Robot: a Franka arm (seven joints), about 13 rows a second.
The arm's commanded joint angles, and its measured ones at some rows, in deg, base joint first. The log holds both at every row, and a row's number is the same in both.
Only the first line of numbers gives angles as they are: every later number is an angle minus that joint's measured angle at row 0.
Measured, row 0: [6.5 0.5 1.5 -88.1 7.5 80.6 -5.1]
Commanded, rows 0 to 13: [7.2 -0.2 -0.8 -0.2 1.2 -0.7 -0.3]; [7.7 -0.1 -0.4 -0.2 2.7 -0.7 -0.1]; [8.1 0.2 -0.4 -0.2 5.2 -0.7 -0.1]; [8.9 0.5 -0.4 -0.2 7.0 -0.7 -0.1]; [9.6 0.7 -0.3 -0.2 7.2 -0.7 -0.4]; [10.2 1.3 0.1 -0.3 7.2 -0.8 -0.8]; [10.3 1.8 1.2 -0.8 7.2 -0.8 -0.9]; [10.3 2.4 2.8 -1.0 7.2 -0.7 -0.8]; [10.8 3.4 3.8 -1.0 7.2 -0.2 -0.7]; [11.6 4.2 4.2 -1.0 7.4 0.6 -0.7]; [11.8 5.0 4.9 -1.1 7.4 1.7 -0.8]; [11.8 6.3 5.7 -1.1 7.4 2.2 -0.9]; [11.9 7.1 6.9 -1.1 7.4 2.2 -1.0]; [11.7 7.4 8.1 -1.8 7.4 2.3 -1.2]
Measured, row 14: [11.7 6.4 6.7 -1.5 6.1 1.8 -0.1]
